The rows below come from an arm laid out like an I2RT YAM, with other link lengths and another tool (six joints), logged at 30 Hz.
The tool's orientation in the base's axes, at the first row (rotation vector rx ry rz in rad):
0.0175 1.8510 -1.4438
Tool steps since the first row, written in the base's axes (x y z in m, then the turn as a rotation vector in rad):
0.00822 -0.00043 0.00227 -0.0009 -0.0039 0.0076
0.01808 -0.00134 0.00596 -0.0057 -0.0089 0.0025
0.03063 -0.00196 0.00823 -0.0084 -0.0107 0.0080
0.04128 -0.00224 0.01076 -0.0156 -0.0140 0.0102
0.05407 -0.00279 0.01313 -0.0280 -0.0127 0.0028
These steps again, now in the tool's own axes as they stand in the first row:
-0.00687 0.00167 0.00478 -0.0020 -0.0080 0.0023
-0.01550 0.00275 0.01080 0.0064 -0.0078 0.0041
-0.02532 0.00630 0.01814 0.0059 -0.0141 0.0038
-0.03411 0.00890 0.02413 0.0111 -0.0203 0.0024
-0.04419 0.01250 0.03154 0.0235 -0.0194 -0.0051

